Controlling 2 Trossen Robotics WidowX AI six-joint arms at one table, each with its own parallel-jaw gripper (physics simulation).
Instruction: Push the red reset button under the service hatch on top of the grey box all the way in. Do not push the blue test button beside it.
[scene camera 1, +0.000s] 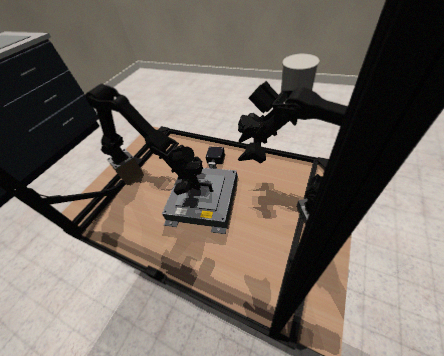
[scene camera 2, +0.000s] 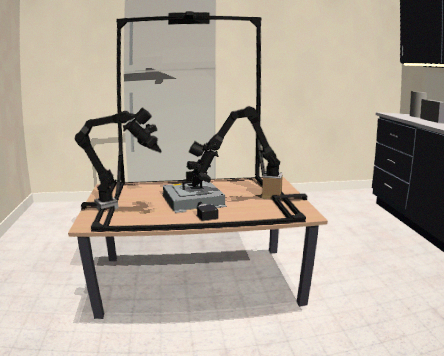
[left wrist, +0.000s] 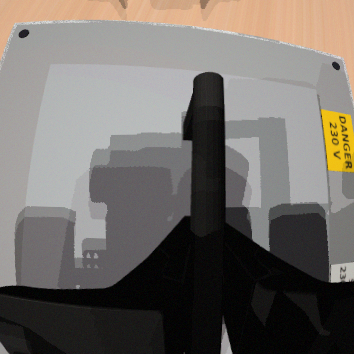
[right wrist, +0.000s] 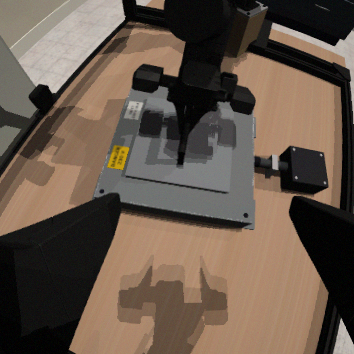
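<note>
The grey box (scene camera 1: 222, 208) (scene camera 2: 179, 203) (left wrist: 21, 105) (right wrist: 175, 204) lies flat in the middle of the table. Its lighter service hatch (scene camera 1: 217, 192) (left wrist: 116, 102) (right wrist: 197, 173) lies shut on top, so the red and blue buttons are hidden. A black handle bar (left wrist: 208, 123) (right wrist: 181, 151) runs along the hatch. My left gripper (scene camera 1: 191, 191) (scene camera 2: 198, 181) (left wrist: 199, 223) (right wrist: 182, 133) is down on the hatch, shut on this handle. My right gripper (scene camera 1: 250, 145) (scene camera 2: 155, 146) (right wrist: 206, 203) is open and empty, high above the table beside the box.
A small black box with a short shaft (scene camera 1: 215, 154) (scene camera 2: 207, 212) (right wrist: 305, 168) sits against one side of the grey box. A yellow danger label (scene camera 1: 206, 214) (left wrist: 338, 140) (right wrist: 118, 157) marks the box top. Black frame rails (scene camera 1: 291, 247) (scene camera 2: 185, 225) edge the table.
</note>
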